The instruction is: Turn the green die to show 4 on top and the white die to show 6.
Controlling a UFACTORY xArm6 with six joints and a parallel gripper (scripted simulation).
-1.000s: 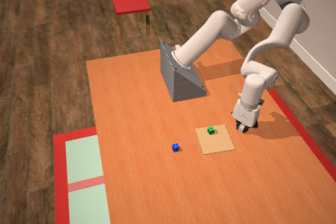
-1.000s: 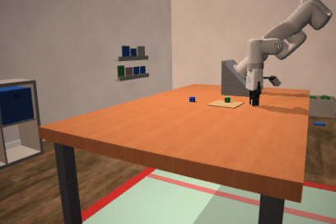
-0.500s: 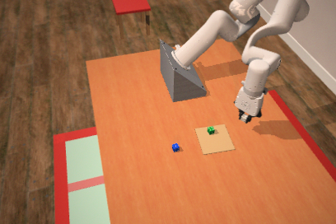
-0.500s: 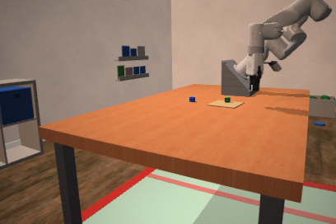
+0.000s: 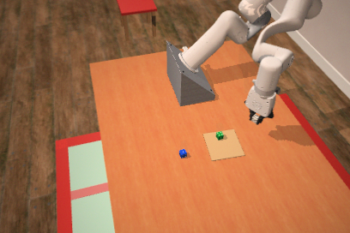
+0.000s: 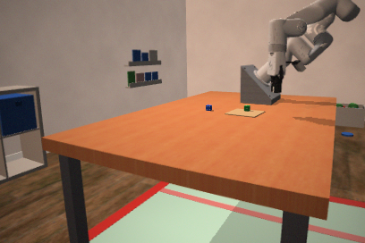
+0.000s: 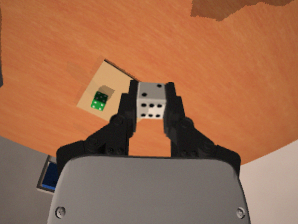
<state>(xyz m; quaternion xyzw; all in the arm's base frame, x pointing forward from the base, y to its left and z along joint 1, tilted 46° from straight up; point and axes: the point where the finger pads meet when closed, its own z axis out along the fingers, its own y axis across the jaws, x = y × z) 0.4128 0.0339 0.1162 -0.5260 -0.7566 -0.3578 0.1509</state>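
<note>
Right now the tan mat is 1 cm behind my hand, 13 cm to the right of it and 12 cm below it. The rest, counted from my hand: green die: 4 cm behind, 13 cm to the right, 10 cm below; blue die: 3 cm behind, 31 cm to the right, 11 cm below; white die: 1 cm below.
</note>
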